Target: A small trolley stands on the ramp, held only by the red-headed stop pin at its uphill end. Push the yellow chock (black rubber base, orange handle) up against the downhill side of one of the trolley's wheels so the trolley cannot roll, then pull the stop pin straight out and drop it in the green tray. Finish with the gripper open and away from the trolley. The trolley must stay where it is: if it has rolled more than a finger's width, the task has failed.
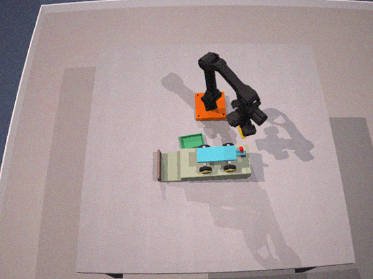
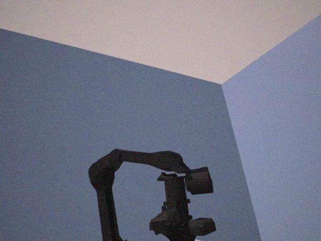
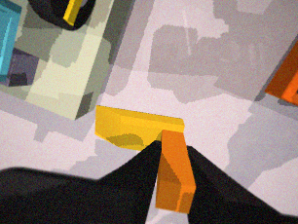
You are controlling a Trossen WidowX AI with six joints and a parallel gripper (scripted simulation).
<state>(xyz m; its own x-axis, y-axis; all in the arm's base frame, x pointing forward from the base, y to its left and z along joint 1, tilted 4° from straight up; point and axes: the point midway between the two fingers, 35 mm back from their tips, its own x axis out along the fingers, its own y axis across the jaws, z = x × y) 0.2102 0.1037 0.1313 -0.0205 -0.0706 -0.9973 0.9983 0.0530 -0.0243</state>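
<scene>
The green tray is 24 cm to the right of my gripper tip, 14 cm below it and 3 cm behind it. From my gripper tip the other things lie so: red-headed stop pin (13 cm ahead, 3 cm to the right); blue trolley (15 cm to the right, 13 cm ahead, 2 cm below); yellow chock (2 cm ahead, 1 cm below).
</scene>
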